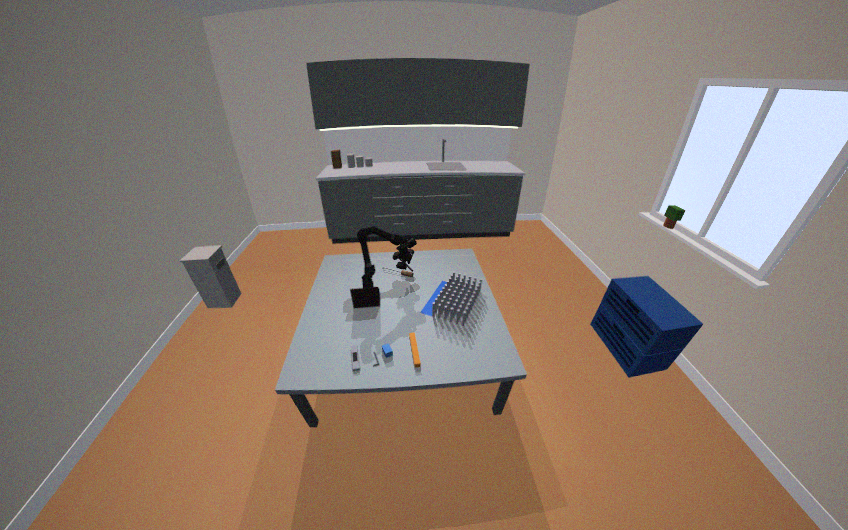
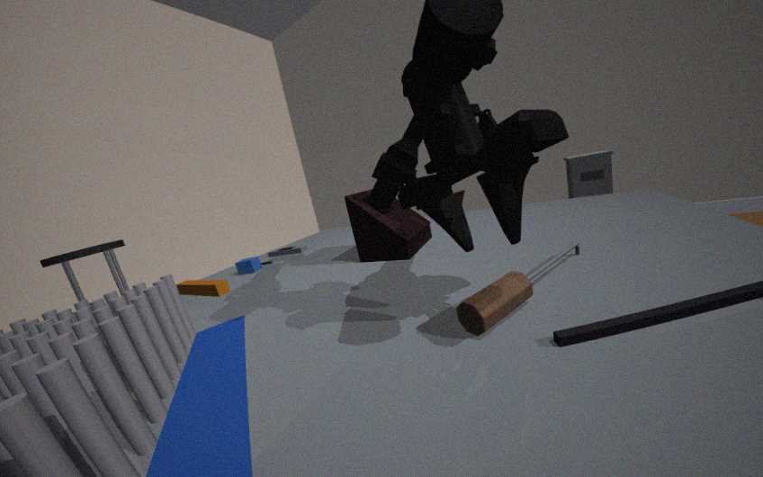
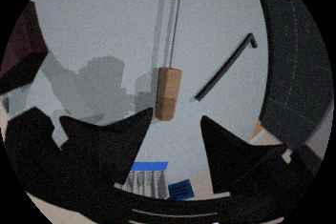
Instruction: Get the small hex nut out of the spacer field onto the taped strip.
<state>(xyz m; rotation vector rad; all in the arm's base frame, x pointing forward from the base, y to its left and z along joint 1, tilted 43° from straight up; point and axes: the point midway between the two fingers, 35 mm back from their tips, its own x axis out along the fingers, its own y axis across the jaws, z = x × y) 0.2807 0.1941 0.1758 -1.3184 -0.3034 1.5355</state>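
The hook tool lies 9 cm behind my gripper tip, 7 cm below it and 6 cm to the left of it. From my gripper tip the other things lie so: hex nut (34 cm to the right, 33 cm ahead, 8 cm below); blue taped strip (28 cm to the right, 17 cm ahead, 8 cm below); orange block (72 cm to the right, 7 cm below, 4 cm behind).
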